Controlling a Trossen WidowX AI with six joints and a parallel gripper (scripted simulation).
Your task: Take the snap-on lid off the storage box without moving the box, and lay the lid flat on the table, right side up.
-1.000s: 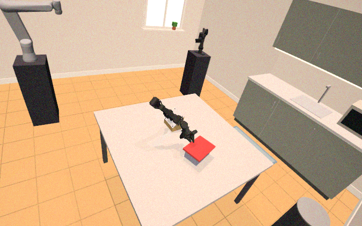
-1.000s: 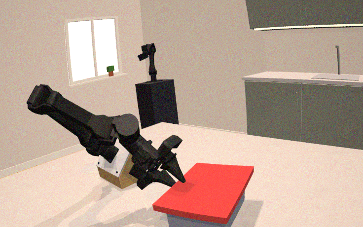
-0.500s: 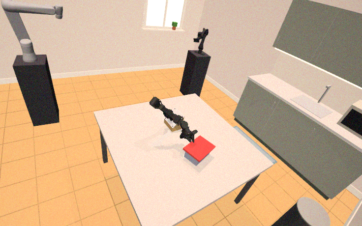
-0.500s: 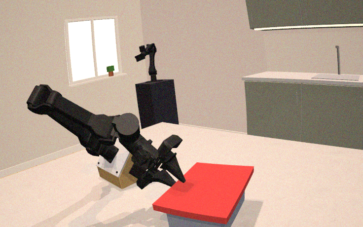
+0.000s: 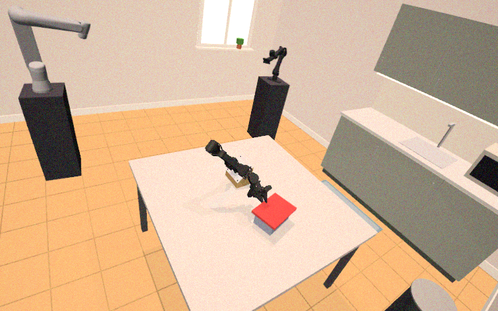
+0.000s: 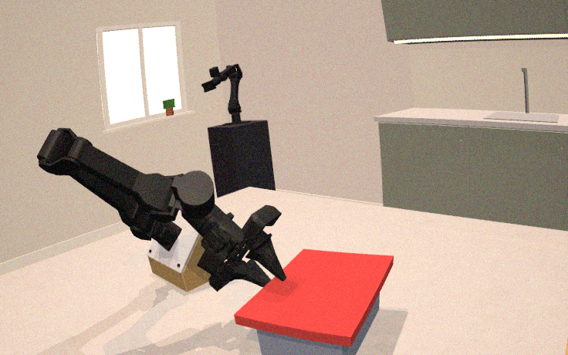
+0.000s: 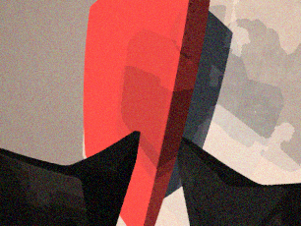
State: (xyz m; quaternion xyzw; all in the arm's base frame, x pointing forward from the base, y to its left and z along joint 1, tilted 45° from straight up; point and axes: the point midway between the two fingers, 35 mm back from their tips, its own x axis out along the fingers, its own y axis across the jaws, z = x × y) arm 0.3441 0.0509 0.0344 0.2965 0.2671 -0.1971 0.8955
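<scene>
My gripper tip is now 70 mm short of the red lid and 30 mm to the right of it. Also, from my gripper tip: storage box 70 mm ahead, 50 mm below, 30 mm to the left.
</scene>
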